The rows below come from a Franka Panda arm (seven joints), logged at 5 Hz.
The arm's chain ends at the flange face. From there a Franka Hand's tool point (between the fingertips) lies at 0.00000 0.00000 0.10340 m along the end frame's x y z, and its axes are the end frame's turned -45 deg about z.
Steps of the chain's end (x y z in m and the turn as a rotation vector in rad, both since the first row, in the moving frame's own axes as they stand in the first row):
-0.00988, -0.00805, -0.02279, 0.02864, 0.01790, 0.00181
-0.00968, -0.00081, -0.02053, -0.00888, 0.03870, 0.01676
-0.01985, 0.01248, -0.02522, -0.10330, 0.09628, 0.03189
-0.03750, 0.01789, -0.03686, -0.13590, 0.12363, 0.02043
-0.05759, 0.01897, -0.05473, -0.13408, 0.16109, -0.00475
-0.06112, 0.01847, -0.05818, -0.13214, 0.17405, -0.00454
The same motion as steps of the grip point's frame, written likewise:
0.00211, -0.01346, -0.02285, 0.00759, 0.03291, 0.00181
-0.00412, -0.00392, -0.02061, -0.03364, 0.02109, 0.01676
-0.02360, 0.00932, -0.02625, -0.14112, -0.00496, 0.03189
-0.04025, 0.00499, -0.03860, -0.18352, -0.00868, 0.02043
-0.05212, -0.00589, -0.05699, -0.20872, 0.01910, -0.00475
-0.05319, -0.00796, -0.06064, -0.21651, 0.02963, -0.00454

